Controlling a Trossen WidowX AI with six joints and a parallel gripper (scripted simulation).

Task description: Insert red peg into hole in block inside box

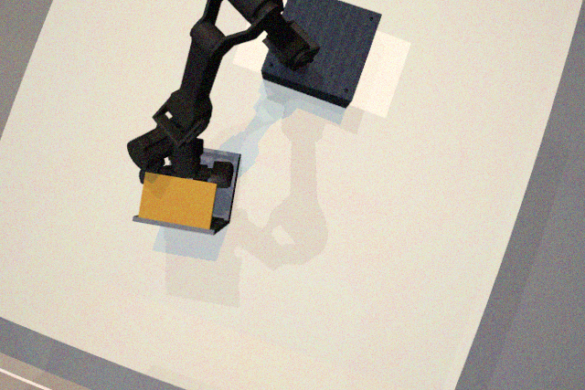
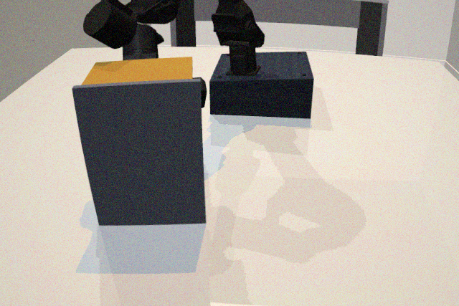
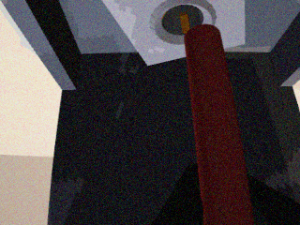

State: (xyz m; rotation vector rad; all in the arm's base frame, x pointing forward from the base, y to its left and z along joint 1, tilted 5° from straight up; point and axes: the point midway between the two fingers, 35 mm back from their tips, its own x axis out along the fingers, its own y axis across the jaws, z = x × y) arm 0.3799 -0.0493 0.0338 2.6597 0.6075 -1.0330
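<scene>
The dark back wall lies 40 mm ahead of my gripper tip, 10 mm to the left of it and 20 mm above it. The rest, counted from my gripper tip: red peg 30 mm behind, 10 mm to the right, 10 mm below; orange roof 10 mm behind, 120 mm above.
</scene>
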